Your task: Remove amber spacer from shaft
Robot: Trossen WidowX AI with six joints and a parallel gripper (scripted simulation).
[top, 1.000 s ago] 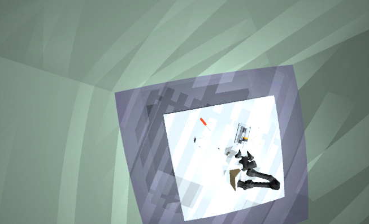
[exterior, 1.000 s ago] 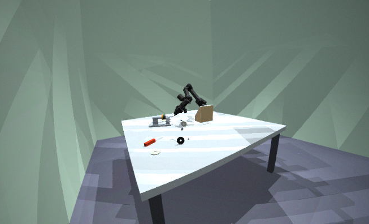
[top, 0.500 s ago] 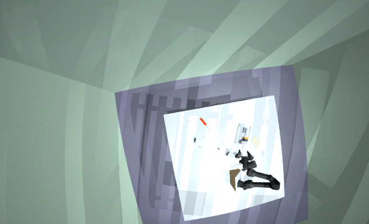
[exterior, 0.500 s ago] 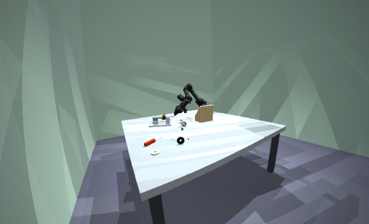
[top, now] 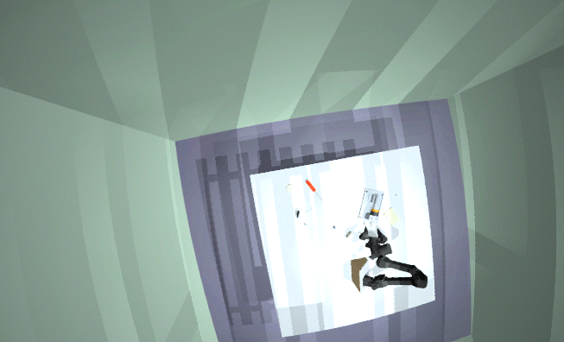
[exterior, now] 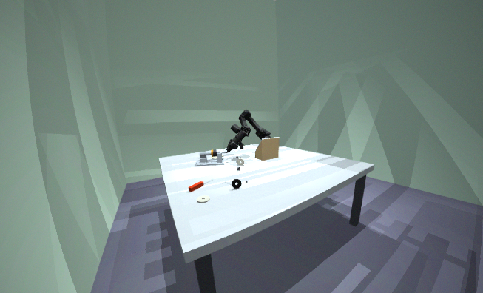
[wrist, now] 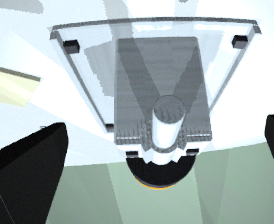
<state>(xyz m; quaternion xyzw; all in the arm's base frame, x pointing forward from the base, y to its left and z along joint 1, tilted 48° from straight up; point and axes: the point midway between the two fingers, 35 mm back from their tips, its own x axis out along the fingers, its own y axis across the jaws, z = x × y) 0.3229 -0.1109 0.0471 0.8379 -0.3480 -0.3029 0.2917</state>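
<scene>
My gripper tip is now 80 mm short of the thin shaft, 30 mm to the left of it and 10 mm above it. Also, from my gripper tip: red-handled screwdriver (320 mm ahead, 340 mm to the left, 80 mm below); pale yellow square (10 mm ahead, 210 mm to the right, 80 mm below); white washer (370 mm ahead, 500 mm to the left, 80 mm below).
</scene>
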